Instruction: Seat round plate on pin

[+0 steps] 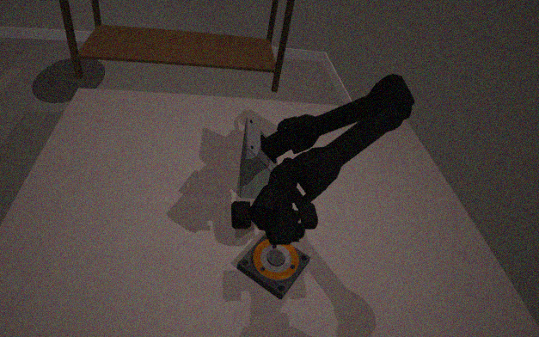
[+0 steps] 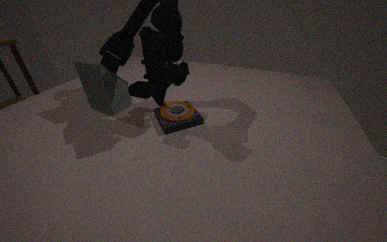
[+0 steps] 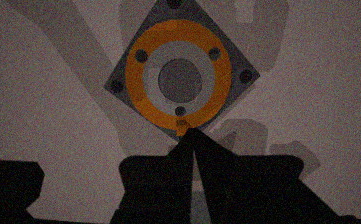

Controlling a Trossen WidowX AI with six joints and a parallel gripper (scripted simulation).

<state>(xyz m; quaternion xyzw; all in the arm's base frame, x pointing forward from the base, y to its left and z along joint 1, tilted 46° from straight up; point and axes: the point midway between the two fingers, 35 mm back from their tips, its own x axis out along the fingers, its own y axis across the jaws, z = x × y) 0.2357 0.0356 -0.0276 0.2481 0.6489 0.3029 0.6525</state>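
My gripper tip is 5 cm short of the square base, 2 cm to the right of it and 2 cm above it.
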